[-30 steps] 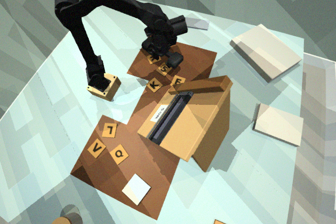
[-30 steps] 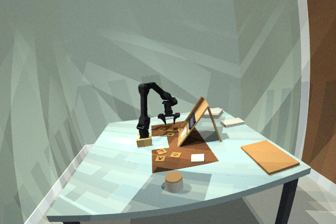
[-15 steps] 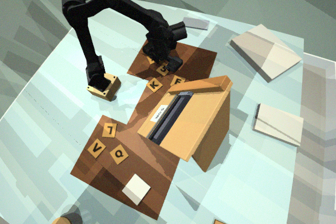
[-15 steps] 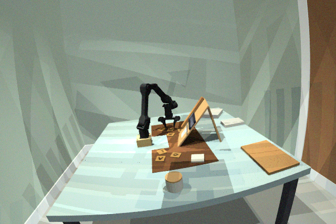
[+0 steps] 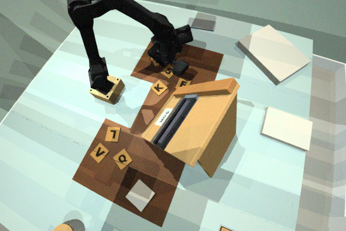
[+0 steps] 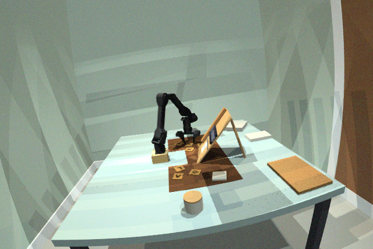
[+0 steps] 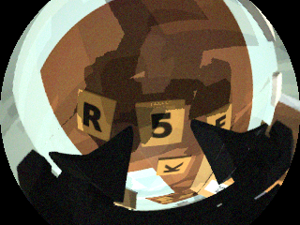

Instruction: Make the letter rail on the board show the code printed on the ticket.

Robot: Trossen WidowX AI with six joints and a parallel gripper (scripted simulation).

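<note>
Now: gripper tip 10 mm above the s tile. Round my gripper tip: r tile (80 mm behind, 30 mm to the left, 10 mm below); then brown mat (200 mm to the right, 10 mm below, 10 mm ahead); then k tile (100 mm to the right, 10 mm below).
</note>
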